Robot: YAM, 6 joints.
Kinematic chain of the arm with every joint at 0, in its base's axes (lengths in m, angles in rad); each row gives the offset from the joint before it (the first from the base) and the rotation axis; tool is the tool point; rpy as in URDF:
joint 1: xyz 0 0 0.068 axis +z
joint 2: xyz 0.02 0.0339 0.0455 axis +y
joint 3: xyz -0.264 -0.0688 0 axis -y
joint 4: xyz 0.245 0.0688 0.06 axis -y
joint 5: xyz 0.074 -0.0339 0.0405 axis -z
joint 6: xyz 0.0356 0 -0.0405 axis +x
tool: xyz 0 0 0 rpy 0 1.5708 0
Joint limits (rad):
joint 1: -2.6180..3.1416
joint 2: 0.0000..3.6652
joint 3: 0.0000..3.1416
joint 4: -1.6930..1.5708
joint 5: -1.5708..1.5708
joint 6: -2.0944..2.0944
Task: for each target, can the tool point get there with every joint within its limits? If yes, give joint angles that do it. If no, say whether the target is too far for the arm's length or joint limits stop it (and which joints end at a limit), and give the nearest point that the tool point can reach.
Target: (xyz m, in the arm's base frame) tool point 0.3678 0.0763 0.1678
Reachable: yes | joints 0.1176 2.0107 0.8598 1.3176 -1.1550 -1.1276
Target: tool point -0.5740 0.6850 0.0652
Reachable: no: too far | nearest point -0.4142 0.4943 0.0790 | short by 0.249 m
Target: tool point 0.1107 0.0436 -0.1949
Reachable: yes | joints 0.2466 3.2004 1.0975 -0.5341 -0.4416 0.8493
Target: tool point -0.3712 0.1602 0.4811
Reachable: yes | joints -0.4918 0.5467 2.3420 1.2887 1.2743 -1.6234
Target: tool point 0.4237 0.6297 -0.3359
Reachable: no: too far | nearest point 0.3103 0.4612 -0.2096 | short by 0.239 m
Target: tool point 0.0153 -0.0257 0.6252
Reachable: yes | joints 1.7882 0.7705 1.7883 -0.0718 0.2678 1.5481
